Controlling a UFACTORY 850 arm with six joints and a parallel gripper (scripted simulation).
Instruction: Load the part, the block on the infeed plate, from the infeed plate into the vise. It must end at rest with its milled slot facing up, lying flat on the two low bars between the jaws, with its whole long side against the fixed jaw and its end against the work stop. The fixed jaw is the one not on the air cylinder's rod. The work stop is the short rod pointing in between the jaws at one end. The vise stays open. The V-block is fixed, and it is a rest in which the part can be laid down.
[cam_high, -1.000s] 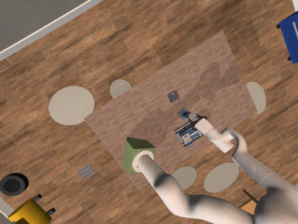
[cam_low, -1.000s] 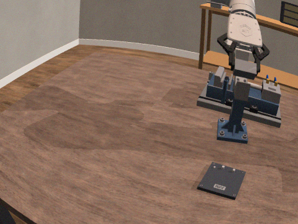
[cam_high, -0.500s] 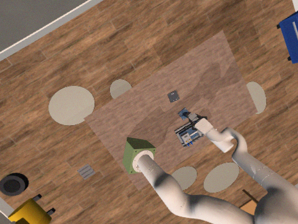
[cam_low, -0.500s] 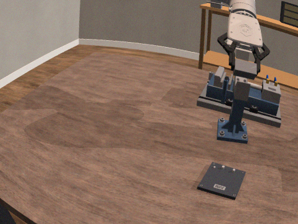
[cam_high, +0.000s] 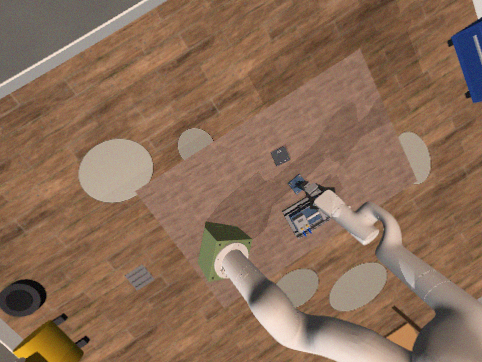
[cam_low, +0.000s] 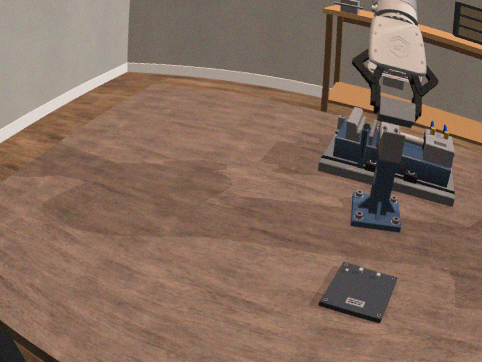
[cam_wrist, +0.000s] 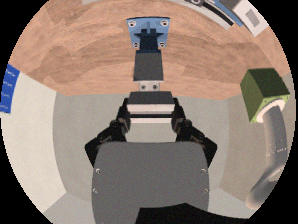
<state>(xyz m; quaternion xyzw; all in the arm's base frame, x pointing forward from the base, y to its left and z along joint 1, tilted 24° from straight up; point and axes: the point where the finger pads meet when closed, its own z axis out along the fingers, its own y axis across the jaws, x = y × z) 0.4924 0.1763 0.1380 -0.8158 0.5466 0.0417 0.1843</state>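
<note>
The part is right at my hand. The rest, counted from my hand: air cylinder (190 mm to the right, 120 mm below, 90 mm behind).
</note>
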